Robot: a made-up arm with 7 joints.
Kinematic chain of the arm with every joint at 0, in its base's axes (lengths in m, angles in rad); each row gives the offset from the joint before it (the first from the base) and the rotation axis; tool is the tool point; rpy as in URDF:
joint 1: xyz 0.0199 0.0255 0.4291 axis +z
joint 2: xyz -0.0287 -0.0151 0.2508 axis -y
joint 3: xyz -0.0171 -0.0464 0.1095 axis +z
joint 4: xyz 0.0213 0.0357 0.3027 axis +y
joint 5: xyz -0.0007 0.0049 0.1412 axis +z
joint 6: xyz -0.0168 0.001 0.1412 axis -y
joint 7: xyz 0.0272 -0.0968 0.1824 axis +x
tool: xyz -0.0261 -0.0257 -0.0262 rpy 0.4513 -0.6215 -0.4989
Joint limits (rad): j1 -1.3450..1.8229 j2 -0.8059..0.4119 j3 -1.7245..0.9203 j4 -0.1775..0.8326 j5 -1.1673..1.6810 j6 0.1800..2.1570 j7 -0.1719..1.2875
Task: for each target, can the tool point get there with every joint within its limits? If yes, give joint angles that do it. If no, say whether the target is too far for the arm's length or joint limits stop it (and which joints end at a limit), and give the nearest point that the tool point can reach.
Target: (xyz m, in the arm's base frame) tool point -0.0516 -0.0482 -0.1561
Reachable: no: joint limits stop it (at a limit: joint 1, joint 2, joint 4, joint 5, joint 6, joint 7) | nearest point 0.0549 -0.4463 0.7964 | short by 1.038 m
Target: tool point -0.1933 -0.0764 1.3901
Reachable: yes | joints 0.3835 0.1110 -0.9321 0.1039 0.0566 1.4440 0.8761
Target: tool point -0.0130 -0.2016 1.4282
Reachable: yes | joints -0.8918 0.0925 0.0173 0.4530 1.3175 0.7900 0.0568
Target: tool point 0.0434 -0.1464 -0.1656
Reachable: no: joint limits stop it (at a limit: joint 2, joint 4, joint 5, joint 6, joint 7) | nearest point 0.0835 -0.4399 0.7966 | short by 1.007 m
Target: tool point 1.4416 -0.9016 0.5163
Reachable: no: too far | nearest point 0.6210 -0.3665 0.8248 | short by 1.027 m
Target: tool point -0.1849 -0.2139 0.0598
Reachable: no: joint limits stop it (at a limit: joint 1, joint 2, joint 4, joint 5, joint 6, joint 7) | nearest point -0.0177 -0.4542 0.8053 | short by 0.801 m
